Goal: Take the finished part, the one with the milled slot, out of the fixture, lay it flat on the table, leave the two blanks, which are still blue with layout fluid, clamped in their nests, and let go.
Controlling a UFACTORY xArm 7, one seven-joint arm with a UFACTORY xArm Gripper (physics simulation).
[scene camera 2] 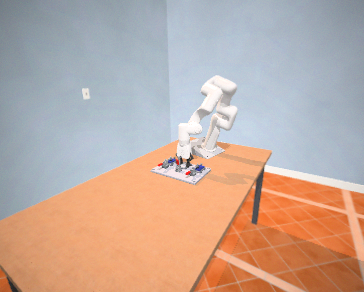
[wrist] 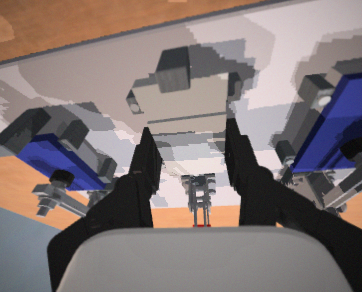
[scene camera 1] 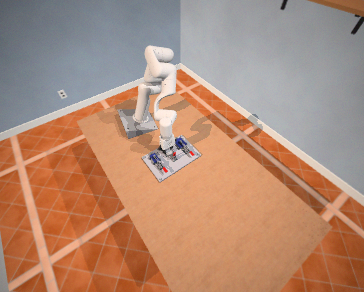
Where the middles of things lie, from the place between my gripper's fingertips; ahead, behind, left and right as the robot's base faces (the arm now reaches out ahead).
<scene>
The finished part (wrist: 188, 126) is 1 cm behind my hand and 1 cm above it. Also, from my hand: fixture plate (scene camera 1: 184, 159): 5 cm ahead, 1 cm to the left, 1 cm below; dark stop block (wrist: 172, 73): 6 cm behind, 1 cm to the right, 1 cm above.
</scene>
